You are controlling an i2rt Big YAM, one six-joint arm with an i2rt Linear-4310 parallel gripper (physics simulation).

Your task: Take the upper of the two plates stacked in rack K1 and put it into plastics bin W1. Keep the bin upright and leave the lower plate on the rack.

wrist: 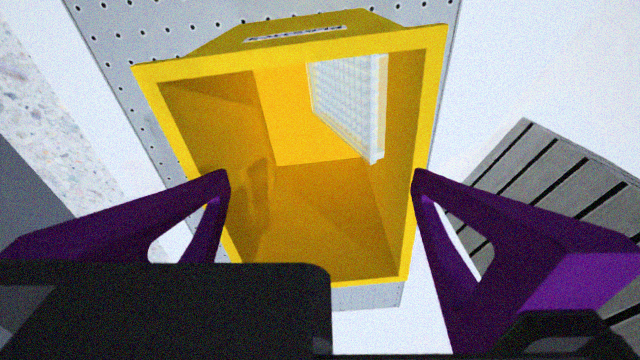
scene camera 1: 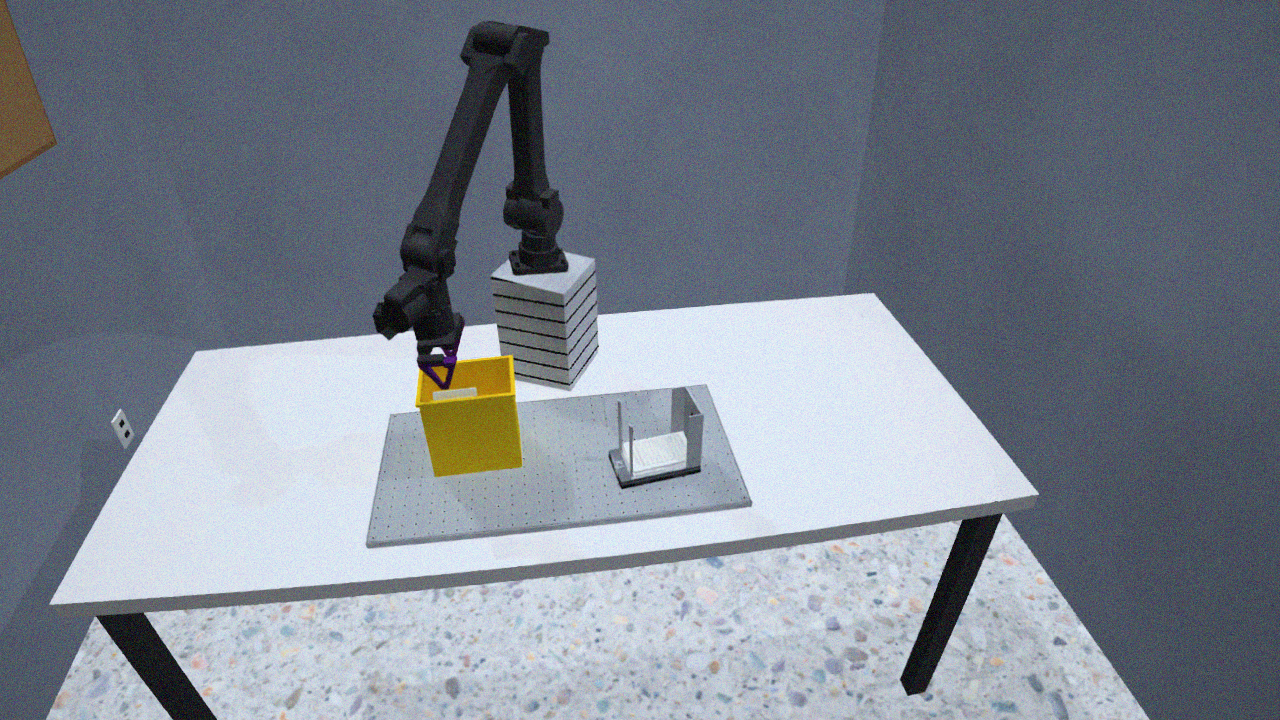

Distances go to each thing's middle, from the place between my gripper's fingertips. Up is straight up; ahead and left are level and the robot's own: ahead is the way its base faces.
My hand is 1 cm short of the yellow plastics bin W1 [scene camera 1: 474, 434], 3 cm to the right of it and 10 cm above it.
